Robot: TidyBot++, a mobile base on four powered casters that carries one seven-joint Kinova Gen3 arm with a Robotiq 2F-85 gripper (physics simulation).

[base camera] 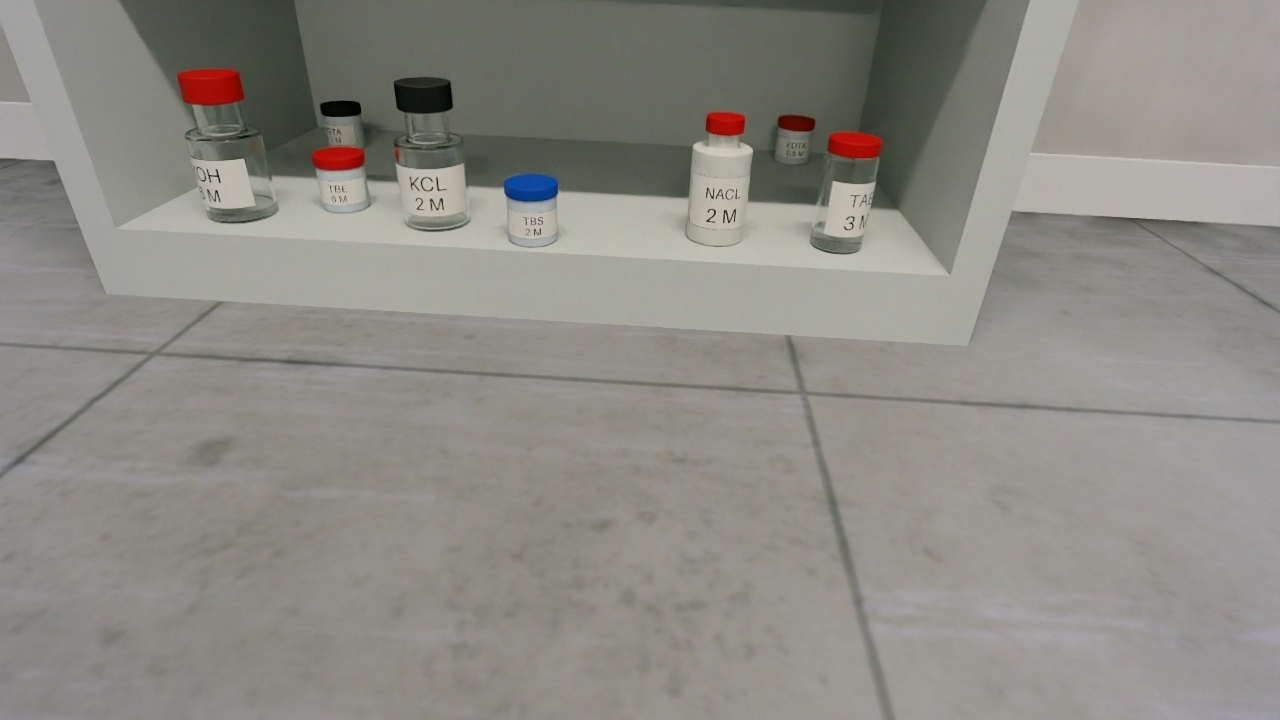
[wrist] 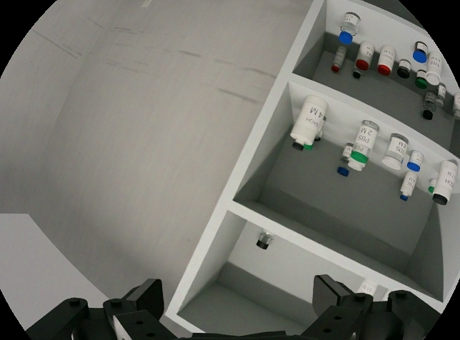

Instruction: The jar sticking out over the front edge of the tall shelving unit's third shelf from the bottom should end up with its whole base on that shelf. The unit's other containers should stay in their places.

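Places are measured from the arm's base along level axes (x back, y right, z up), in metres.
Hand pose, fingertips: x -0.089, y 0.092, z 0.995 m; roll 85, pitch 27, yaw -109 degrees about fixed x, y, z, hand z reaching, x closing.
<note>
After its pixels a point has its place.
The third shelf (wrist: pixel 345 102) of the tall shelving unit (base camera: pixel 537 282) {x -0.747, y -0.096, z -0.354 m} (wrist: pixel 262 130) crosses the right half of the wrist view, which shows the unit upside down and tilted. A white jar (wrist: pixel 444 182) with a black cap and a label ending in "OH" stands at its right end. Its base seems to overlap the shelf's front edge. This shelf does not show in the base camera view. My gripper (wrist: pixel 237 295) is open and empty, in front of the unit, with its fingertips low in the wrist view, apart from the jar.
The same shelf holds a large NAOH jar (wrist: pixel 310 120), a PBS jar (wrist: pixel 365 142), an SDS jar (wrist: pixel 395 151) and smaller containers. The shelf below holds several jars. A black-capped jar (wrist: pixel 264 239) stands on the shelf above. KCL (base camera: pixel 430 183) {x -0.787, y -0.206, z -0.268 m} and NACL (base camera: pixel 719 192) {x -0.777, y 0.083, z -0.263 m} bottles stand on the bottom shelf.
</note>
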